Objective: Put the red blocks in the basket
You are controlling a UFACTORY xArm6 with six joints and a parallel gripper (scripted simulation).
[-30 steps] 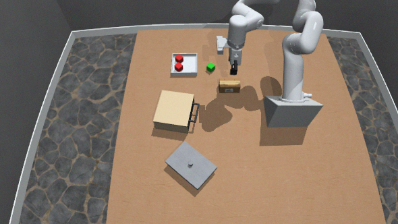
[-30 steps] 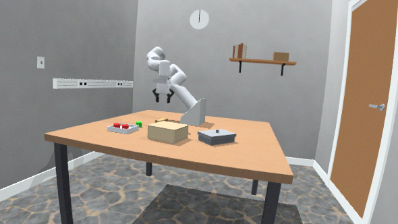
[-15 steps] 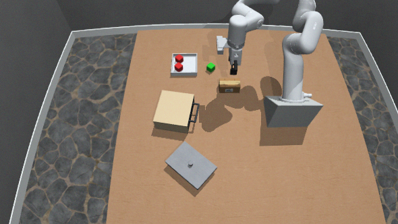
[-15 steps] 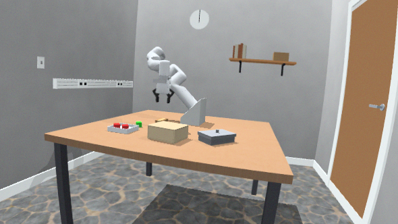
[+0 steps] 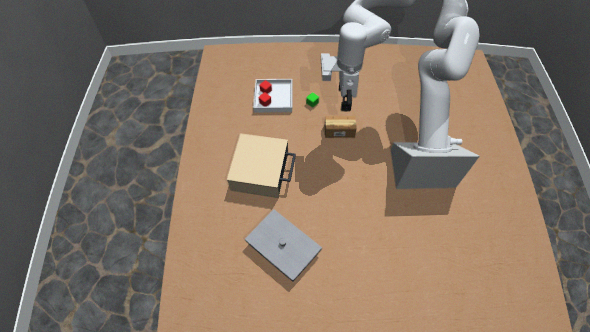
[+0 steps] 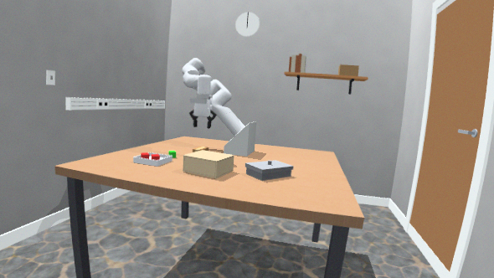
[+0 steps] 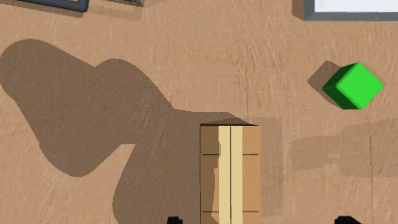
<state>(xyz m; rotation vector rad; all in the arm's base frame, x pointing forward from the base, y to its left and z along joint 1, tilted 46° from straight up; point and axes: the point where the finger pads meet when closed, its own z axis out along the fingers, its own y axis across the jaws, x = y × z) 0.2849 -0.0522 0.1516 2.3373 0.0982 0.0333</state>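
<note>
My hand is 15 cm above the taped cardboard box. The rest, counted from my hand: metal box (17 cm ahead, 45 cm to the left, 16 cm below); then flat lid (17 cm ahead, 45 cm to the left, 14 cm below); then white basket (25 cm ahead, 15 cm to the right, 17 cm below).
</note>
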